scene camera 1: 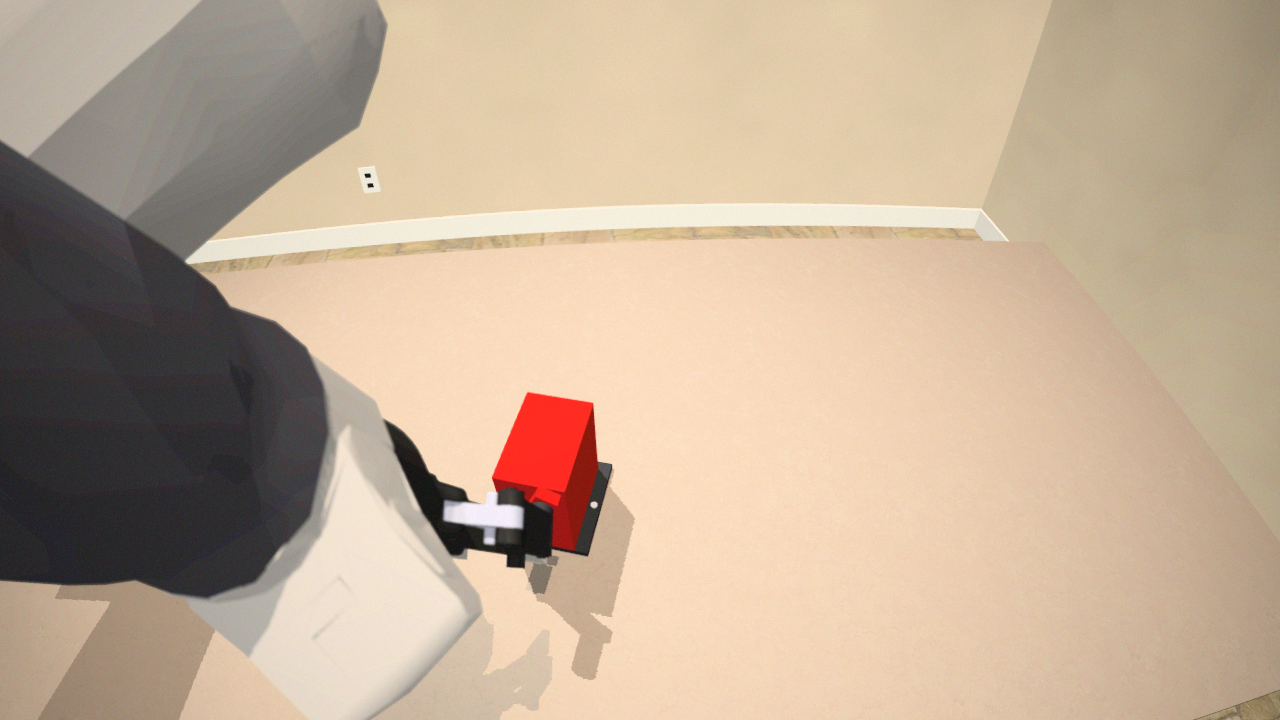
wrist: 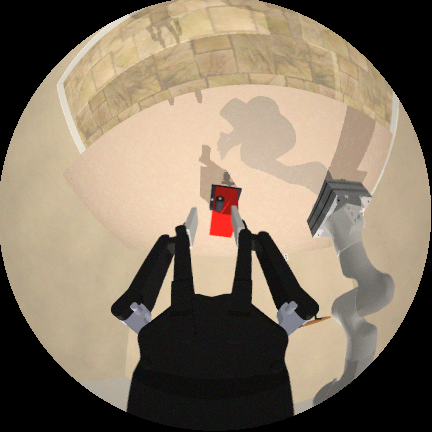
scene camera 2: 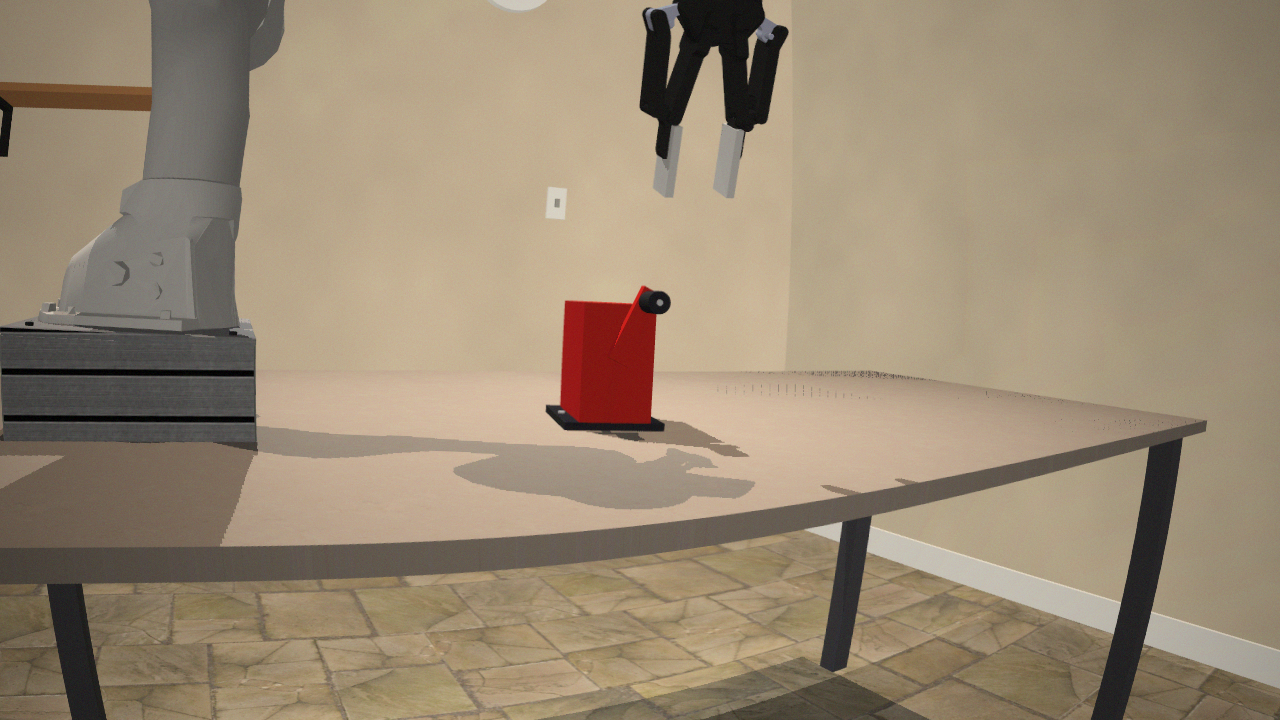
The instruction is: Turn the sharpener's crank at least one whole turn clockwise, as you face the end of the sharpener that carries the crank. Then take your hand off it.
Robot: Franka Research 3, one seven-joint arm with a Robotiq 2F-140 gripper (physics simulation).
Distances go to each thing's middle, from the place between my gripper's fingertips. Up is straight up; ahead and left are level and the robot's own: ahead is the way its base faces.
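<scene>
The red sharpener (scene camera 2: 597, 393) is 15 cm to the left of my hand and 16 cm below it, and it is also 2 cm ahead of that hand.
</scene>
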